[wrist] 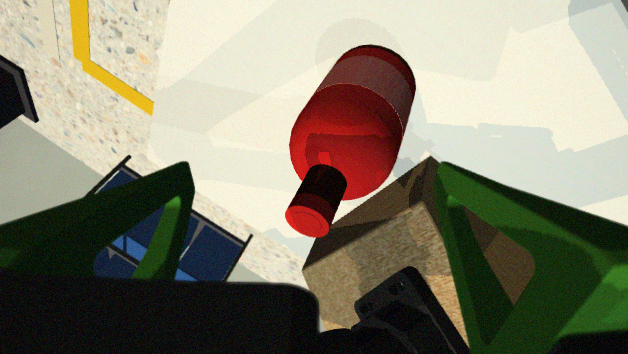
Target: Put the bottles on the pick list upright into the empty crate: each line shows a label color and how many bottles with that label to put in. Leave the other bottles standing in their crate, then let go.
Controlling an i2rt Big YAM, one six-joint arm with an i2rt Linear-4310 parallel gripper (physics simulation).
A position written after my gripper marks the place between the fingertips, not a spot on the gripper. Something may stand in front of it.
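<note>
My gripper (314,175) is there in what I see, and so is a red bottle (344,144).
</note>
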